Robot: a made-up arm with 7 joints.
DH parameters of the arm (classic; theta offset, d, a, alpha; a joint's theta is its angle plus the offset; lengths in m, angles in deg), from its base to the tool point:
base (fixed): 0 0.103 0 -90
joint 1: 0 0.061 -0.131 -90
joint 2: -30.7 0 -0.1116 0
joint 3: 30.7 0.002 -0.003 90
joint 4: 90 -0.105 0.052 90
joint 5: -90 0.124 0.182 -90
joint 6: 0 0.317 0.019 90
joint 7: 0 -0.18 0.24 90
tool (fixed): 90 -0.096 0 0
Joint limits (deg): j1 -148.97..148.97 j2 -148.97..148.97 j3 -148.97..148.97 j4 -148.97..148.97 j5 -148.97..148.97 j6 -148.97..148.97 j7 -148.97..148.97
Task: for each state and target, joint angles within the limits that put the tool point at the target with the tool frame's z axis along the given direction. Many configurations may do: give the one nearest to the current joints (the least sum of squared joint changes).
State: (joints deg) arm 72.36 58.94 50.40 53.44 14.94 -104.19 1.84
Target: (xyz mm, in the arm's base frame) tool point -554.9 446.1 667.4 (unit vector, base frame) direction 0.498 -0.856 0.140
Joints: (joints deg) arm 89.55 70.35 43.16 65.57 -15.00 -111.37 -6.62
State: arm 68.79 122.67 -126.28 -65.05 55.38 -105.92 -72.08
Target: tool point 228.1 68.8 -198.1 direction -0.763 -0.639 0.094
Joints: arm 73.24 115.79 -121.82 -54.61 49.57 -120.62 -66.84
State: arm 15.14 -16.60 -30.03 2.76 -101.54 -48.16 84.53
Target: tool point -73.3 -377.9 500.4 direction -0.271 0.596 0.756
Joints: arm -19.72 -11.99 -39.55 -3.00 -125.15 -30.90 98.31
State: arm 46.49 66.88 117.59 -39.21 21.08 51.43 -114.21
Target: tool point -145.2 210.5 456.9 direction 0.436 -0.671 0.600
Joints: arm 74.09 52.92 105.42 -65.21 -4.95 59.17 -109.00
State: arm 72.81 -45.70 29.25 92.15 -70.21 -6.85 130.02
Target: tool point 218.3 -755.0 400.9 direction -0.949 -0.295 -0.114
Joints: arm 113.68 -33.63 39.88 112.56 -58.67 -35.10 78.11
